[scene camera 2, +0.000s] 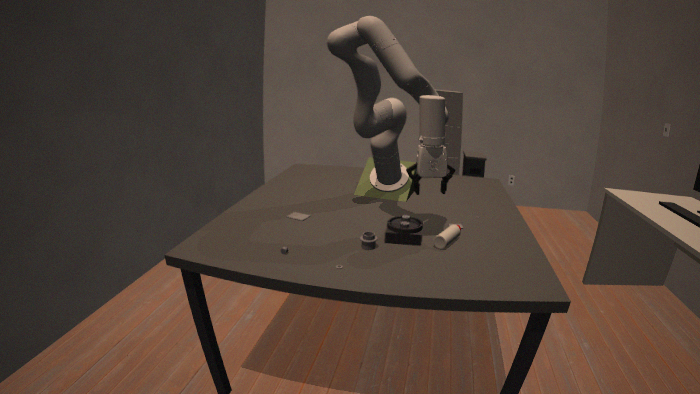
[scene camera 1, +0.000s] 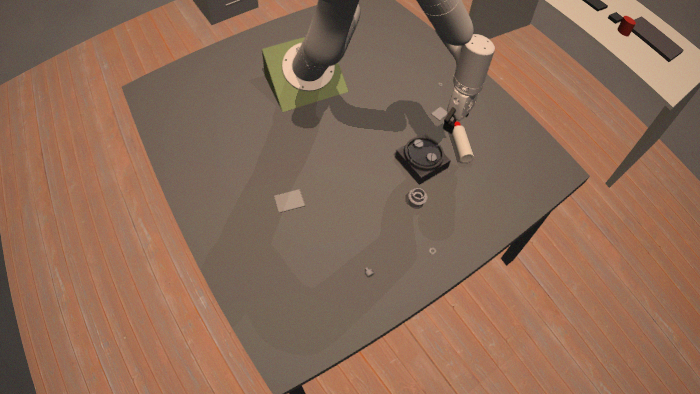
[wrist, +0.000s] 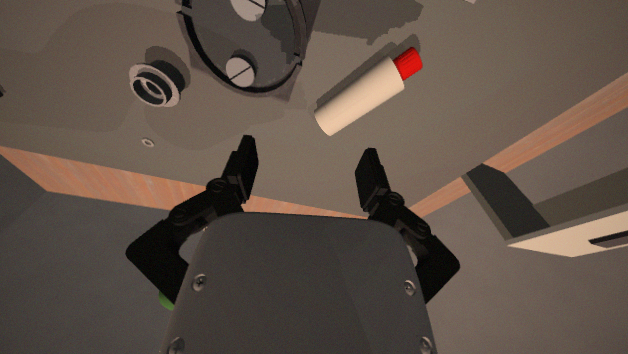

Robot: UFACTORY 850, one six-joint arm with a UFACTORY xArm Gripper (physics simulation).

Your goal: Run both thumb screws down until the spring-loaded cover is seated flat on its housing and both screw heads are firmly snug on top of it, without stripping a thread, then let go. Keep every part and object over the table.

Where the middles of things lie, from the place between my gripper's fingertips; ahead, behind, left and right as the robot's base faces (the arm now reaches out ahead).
The white tube with red cap (wrist: 383, 80) lies 80 mm to the left of my hand and 150 mm below it. The rest, counted from my hand: grey flanged bushing (wrist: 159, 83) (60 mm ahead, 200 mm to the right, 150 mm below).
